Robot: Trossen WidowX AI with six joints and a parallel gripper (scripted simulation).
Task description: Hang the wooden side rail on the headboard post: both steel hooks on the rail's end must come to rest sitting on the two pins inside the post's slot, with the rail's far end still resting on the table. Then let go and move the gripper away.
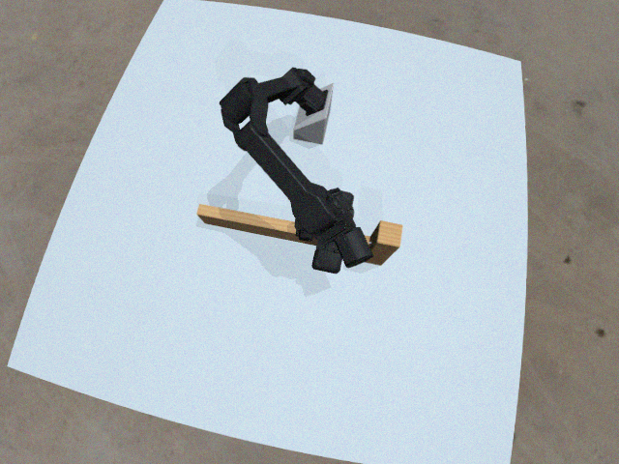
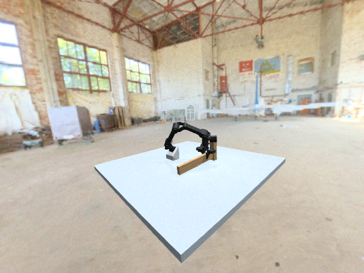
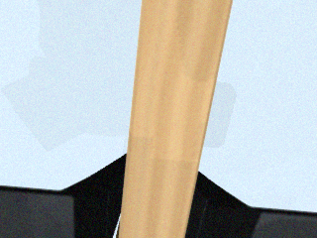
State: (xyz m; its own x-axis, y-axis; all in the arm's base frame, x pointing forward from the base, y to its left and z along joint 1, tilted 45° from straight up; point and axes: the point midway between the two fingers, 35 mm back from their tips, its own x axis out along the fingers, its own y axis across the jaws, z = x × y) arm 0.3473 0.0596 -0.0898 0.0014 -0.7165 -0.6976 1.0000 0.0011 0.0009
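My gripper tip is 11 cm to the right of the headboard post and 4 cm below it.
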